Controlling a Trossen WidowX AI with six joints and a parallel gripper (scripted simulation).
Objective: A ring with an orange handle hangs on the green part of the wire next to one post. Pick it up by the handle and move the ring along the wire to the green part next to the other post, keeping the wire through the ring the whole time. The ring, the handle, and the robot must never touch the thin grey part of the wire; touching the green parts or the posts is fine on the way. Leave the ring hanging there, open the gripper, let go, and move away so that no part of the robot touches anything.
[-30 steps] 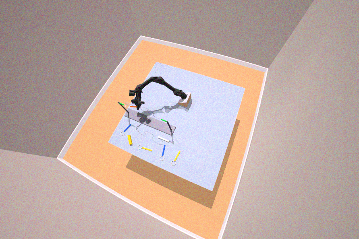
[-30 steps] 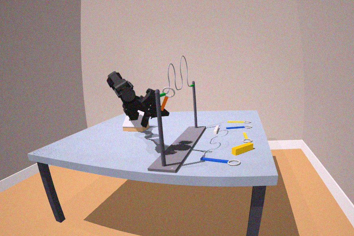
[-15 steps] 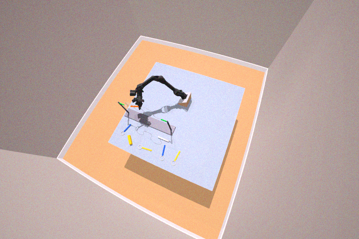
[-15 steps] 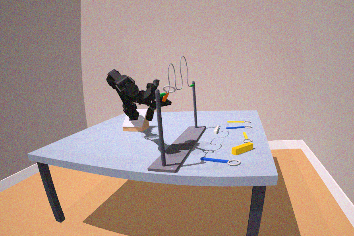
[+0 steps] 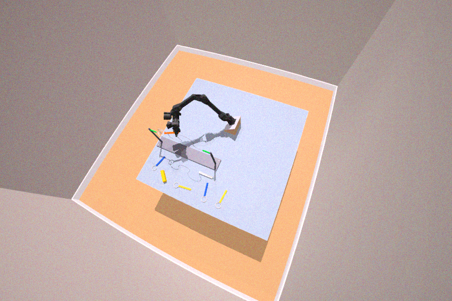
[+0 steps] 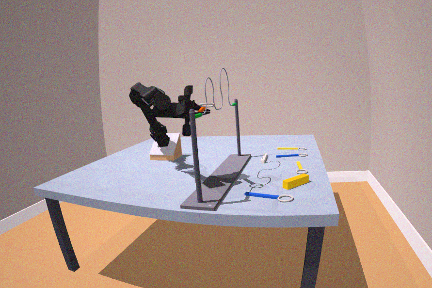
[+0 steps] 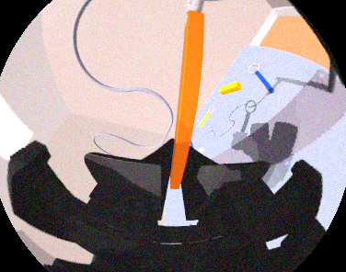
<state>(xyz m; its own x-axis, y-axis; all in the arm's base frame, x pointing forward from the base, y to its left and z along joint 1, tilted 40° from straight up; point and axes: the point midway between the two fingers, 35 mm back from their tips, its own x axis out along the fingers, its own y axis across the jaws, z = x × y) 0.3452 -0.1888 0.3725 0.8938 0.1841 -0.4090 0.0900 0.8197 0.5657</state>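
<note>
The ring with orange handle lies 80 mm to the right of my gripper tip and 20 mm above it. From my gripper tip the other things lie so: yellow block (320 mm ahead, 250 mm below, 80 mm to the right); then ring with blue handle (260 mm below, 230 mm ahead, 200 mm to the right); then white bar (290 mm to the left, 260 mm below, 180 mm ahead).
</note>
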